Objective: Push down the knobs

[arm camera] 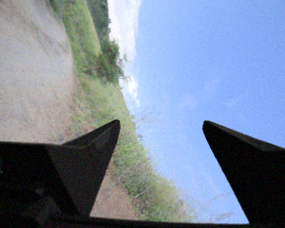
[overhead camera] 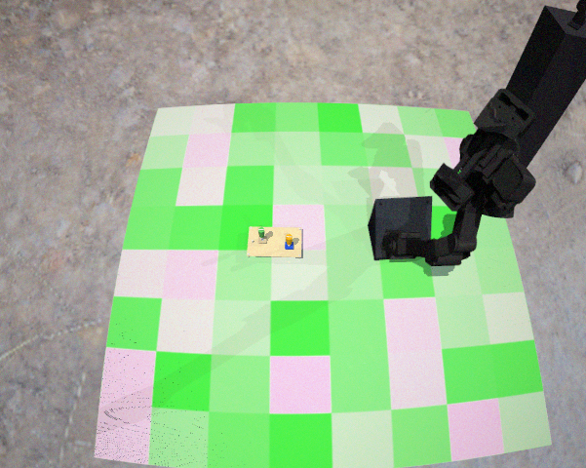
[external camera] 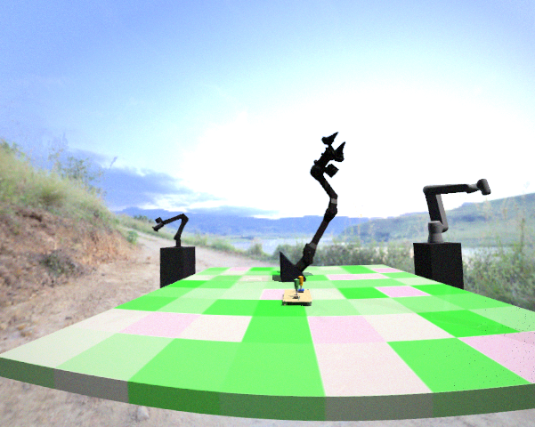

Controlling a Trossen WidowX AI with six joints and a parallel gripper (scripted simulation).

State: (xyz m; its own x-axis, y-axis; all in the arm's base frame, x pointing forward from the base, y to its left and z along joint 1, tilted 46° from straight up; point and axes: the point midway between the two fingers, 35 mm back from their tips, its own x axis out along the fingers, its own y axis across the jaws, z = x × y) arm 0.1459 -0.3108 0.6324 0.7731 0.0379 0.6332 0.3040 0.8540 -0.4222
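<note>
My gripper tip is 69 cm above the orange knob, 25 cm to the left of it and 22 cm short of it. Also, from my gripper tip: green knob: 68 cm below, 30 cm ahead, 26 cm to the right.
</note>
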